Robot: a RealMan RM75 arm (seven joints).
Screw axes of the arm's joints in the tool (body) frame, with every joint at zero. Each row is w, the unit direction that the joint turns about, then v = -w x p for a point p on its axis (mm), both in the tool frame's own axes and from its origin. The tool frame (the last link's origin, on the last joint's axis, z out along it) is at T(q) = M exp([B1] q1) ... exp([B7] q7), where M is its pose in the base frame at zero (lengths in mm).
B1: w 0 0 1 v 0 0 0
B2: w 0 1 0 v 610 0 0
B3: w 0 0 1 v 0 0 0
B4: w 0 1 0 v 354 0 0
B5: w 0 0 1 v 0 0 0
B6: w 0 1 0 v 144 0 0
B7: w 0 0 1 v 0 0 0
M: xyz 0 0 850.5 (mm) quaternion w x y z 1 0 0 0
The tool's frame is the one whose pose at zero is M.
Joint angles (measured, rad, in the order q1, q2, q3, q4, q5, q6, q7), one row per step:
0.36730 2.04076 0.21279 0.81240 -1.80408 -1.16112 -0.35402
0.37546 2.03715 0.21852 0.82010 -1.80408 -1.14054 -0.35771
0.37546 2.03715 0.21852 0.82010 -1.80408 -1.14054 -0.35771
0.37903 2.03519 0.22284 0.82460 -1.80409 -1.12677 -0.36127
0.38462 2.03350 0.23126 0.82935 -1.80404 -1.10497 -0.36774
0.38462 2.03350 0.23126 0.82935 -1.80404 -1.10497 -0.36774
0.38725 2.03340 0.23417 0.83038 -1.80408 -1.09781 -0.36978
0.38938 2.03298 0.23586 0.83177 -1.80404 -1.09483 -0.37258
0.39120 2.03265 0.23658 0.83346 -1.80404 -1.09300 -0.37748
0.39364 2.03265 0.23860 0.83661 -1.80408 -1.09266 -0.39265
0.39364 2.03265 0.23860 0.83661 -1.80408 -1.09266 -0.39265
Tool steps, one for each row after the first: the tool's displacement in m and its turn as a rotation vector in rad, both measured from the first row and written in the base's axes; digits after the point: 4 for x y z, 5 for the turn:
-0.0018 0.0024 -0.0011 -0.01225 -0.00622 0.00177
-0.0018 0.0024 -0.0011 -0.01225 -0.00622 0.00177
-0.0025 0.0037 -0.0019 -0.01968 -0.01141 0.00112
-0.0034 0.0060 -0.0031 -0.02974 -0.02071 -0.00084
-0.0034 0.0060 -0.0031 -0.02974 -0.02071 -0.00084
-0.0040 0.0070 -0.0036 -0.03300 -0.02374 -0.00079
-0.0046 0.0076 -0.0037 -0.03338 -0.02603 0.00076
-0.0053 0.0080 -0.0038 -0.03298 -0.02969 0.00350
-0.0068 0.0087 -0.0037 -0.02719 -0.03981 0.01000
-0.0068 0.0087 -0.0037 -0.02719 -0.03981 0.01000

